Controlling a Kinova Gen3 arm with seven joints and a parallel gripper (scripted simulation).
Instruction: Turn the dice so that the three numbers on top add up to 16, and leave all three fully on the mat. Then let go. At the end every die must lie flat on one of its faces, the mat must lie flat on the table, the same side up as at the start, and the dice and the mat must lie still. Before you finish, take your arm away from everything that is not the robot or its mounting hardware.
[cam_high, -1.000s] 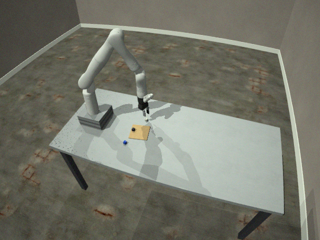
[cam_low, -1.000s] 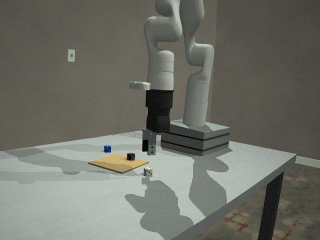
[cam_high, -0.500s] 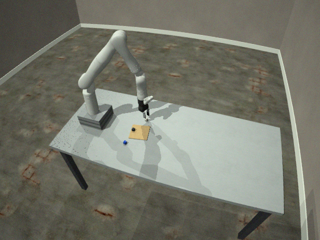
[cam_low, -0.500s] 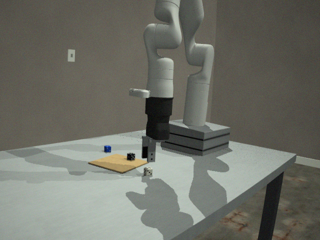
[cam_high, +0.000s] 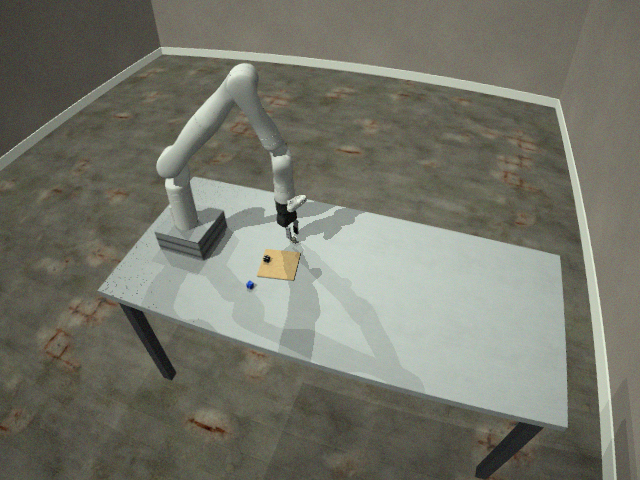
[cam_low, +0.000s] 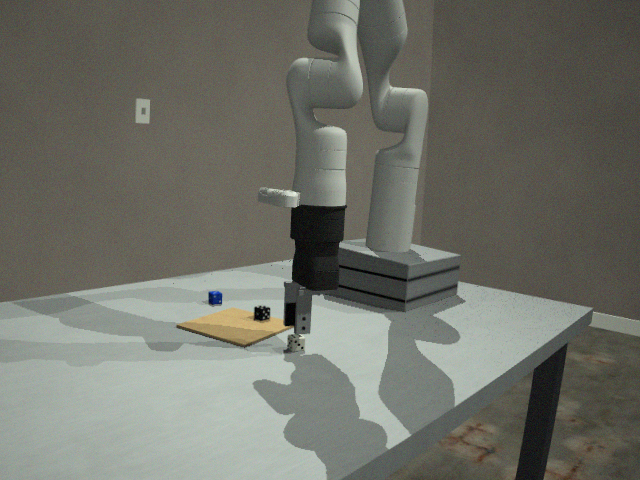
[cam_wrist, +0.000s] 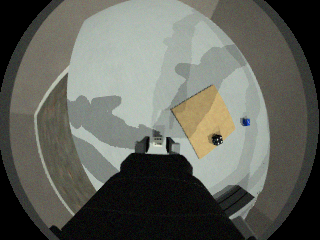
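My gripper is now 4 cm above the white die. The rest, counted from my hand: tan mat 1 cm behind, 13 cm to the right, 5 cm below; then blue die 7 cm behind, 27 cm to the right, 4 cm below; then black die 6 cm behind, 13 cm to the right, 3 cm below.
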